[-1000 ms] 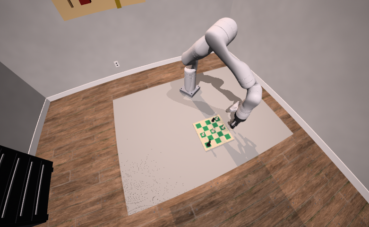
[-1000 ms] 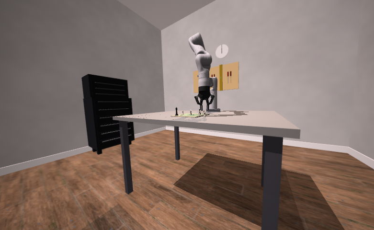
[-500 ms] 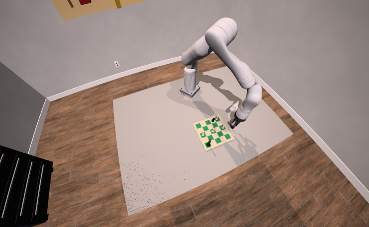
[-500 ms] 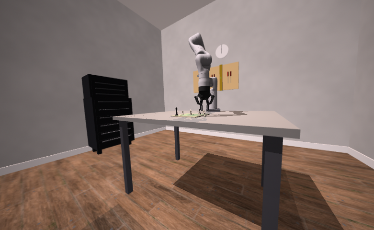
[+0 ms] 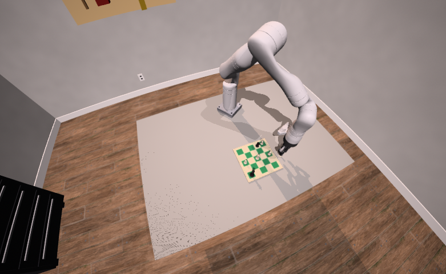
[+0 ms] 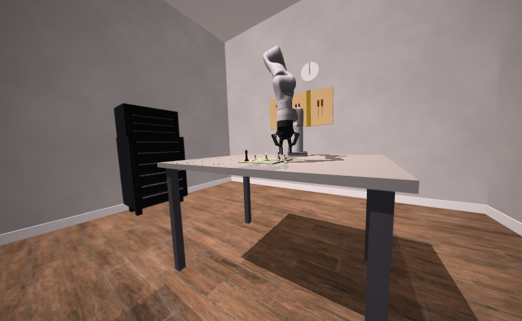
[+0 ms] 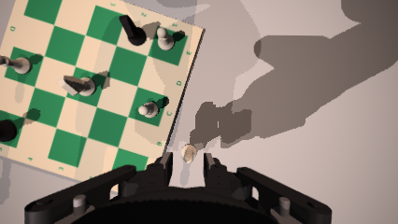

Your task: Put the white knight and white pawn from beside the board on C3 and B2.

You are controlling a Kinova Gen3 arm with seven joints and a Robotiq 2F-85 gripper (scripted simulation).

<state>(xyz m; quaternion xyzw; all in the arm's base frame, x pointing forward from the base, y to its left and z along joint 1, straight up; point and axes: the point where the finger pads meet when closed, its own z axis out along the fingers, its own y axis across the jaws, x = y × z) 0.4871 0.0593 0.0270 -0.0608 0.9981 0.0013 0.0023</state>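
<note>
My gripper is now 130 mm to the left of the tall cream piece, 60 mm past it and 40 mm above it. Also, from my hand: cream chessboard (130 mm to the right, 60 mm behind, 50 mm below).
</note>
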